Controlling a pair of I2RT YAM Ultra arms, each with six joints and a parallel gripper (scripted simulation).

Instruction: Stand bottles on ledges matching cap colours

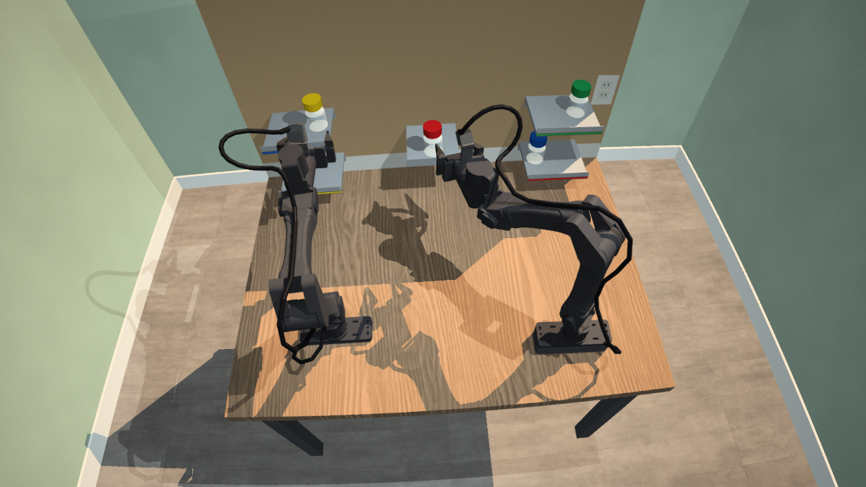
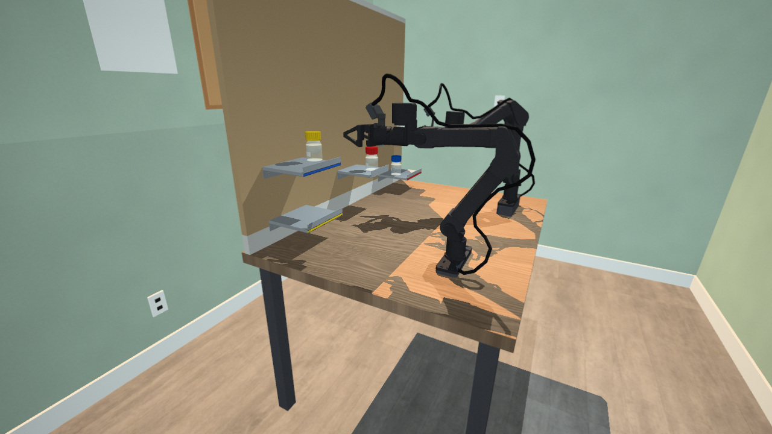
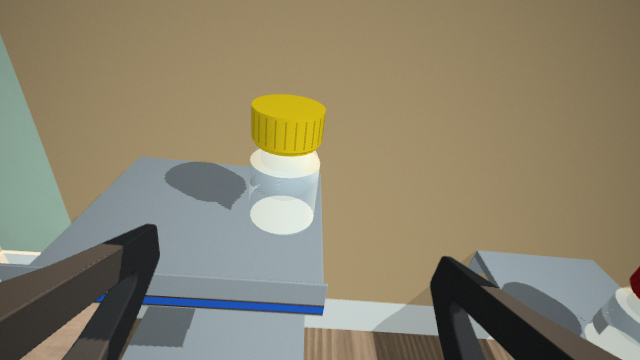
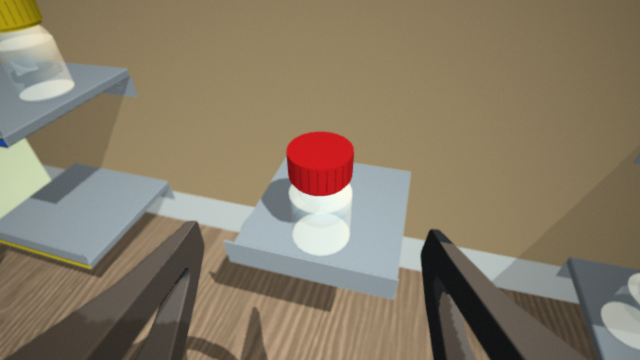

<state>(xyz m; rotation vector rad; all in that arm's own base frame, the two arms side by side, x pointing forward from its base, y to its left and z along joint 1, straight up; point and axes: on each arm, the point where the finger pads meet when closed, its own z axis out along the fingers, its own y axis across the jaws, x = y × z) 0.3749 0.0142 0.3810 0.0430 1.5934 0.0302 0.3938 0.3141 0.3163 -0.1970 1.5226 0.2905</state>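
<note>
My right hand is 150 mm short of the red-capped bottle, 120 mm above it and 60 mm to the right of it. From my right hand the other things lie so: brown wall panel: 300 mm ahead, 90 mm above, 70 mm to the left; then blue-capped bottle: 270 mm to the right, 230 mm ahead, 220 mm below; then yellow-capped bottle: 400 mm to the left, 160 mm ahead, 30 mm below.
</note>
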